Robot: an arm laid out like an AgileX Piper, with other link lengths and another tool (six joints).
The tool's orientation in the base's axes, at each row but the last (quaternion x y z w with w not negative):
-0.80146, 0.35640, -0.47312, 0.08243
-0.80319, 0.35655, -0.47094, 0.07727
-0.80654, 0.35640, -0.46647, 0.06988
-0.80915, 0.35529, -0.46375, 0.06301
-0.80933, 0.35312, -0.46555, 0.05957
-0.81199, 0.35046, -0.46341, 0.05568
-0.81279, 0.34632, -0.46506, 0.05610
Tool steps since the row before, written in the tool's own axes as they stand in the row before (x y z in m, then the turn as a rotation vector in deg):
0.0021, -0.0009, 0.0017, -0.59, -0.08, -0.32
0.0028, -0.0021, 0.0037, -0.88, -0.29, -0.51
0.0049, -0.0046, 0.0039, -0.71, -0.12, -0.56
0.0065, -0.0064, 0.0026, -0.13, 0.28, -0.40
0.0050, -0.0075, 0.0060, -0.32, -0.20, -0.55
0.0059, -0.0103, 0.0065, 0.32, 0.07, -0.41
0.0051, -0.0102, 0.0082, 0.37, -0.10, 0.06
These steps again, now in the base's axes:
0.0025, -0.0011, 0.0010, -0.40, 0.51, -0.20
0.0049, -0.0010, 0.0009, -0.53, 0.89, -0.21
0.0070, -0.0006, 0.0033, -0.61, 0.67, -0.13
0.0074, 0.0000, 0.0059, -0.50, -0.03, 0.01
0.0102, 0.0010, 0.0034, -0.44, 0.48, 0.17
0.0124, 0.0025, 0.0048, -0.26, -0.15, 0.43
0.0134, 0.0027, 0.0033, 0.22, -0.17, 0.27

